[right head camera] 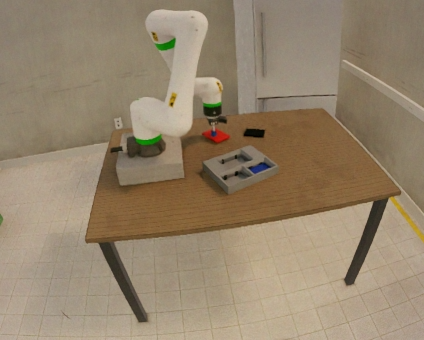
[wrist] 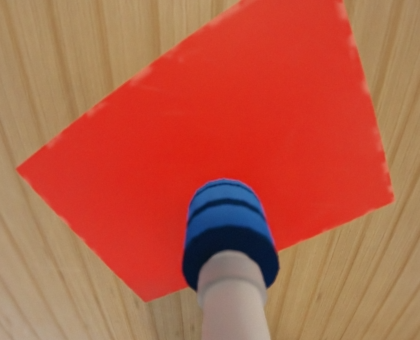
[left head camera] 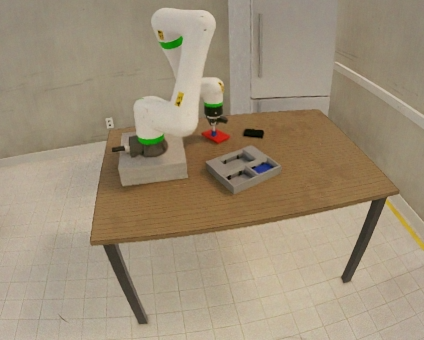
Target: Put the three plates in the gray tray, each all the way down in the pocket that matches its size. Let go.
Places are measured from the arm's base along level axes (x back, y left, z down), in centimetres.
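Pixels of known places: hand, its tool point: (right head camera: 214, 137) (wrist: 222, 198) (left head camera: 214, 137); arm's base, origin of its link: (right head camera: 150, 148) (left head camera: 152, 148).
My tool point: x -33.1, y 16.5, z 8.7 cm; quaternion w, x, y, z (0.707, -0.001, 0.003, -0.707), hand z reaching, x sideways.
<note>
For each thing: its top centre in the pictures, then the offset to it from my tool point. Level surfaces: height alone.
- red plate, centre of its top: (wrist: 204, 186) (right head camera: 215, 134) (left head camera: 215, 134) dy +0.7, dx -1.2, dz -1.1 cm
- gray tray, centre of its top: (right head camera: 240, 163) (left head camera: 243, 163) dy -32.6, dx -5.1, dz -3.0 cm
- blue plate, centre of its top: (right head camera: 259, 169) (left head camera: 262, 169) dy -36.1, dx -13.0, dz -0.5 cm
- black plate, centre of its top: (right head camera: 254, 132) (left head camera: 253, 132) dy -1.2, dx -21.9, dz -0.2 cm
- table, height of its surface: dz +0.9 cm
My suction cup (left head camera: 214, 133) (right head camera: 214, 133) (wrist: 227, 210) is blue and sits against the top of a red plate (left head camera: 223, 136) (right head camera: 222, 136) (wrist: 250, 110), off its centre. The plate hangs from the cup just above the wooden table, behind the gray tray (left head camera: 254, 182) (right head camera: 250, 181). A blue plate (left head camera: 262, 168) (right head camera: 259, 168) lies in the tray's right front pocket, below the rim; whether it is fully down is hard to tell. A black plate (left head camera: 253, 133) (right head camera: 254, 133) lies on the table behind the tray. The tray's other two pockets hold no plate.
The robot's gray base block (left head camera: 152, 172) (right head camera: 150, 171) stands on the left part of the table (left head camera: 325, 180) (right head camera: 325, 180). A white refrigerator (left head camera: 295, 50) (right head camera: 300, 50) stands beyond the table's back edge. Small black parts show inside the two other pockets.
</note>
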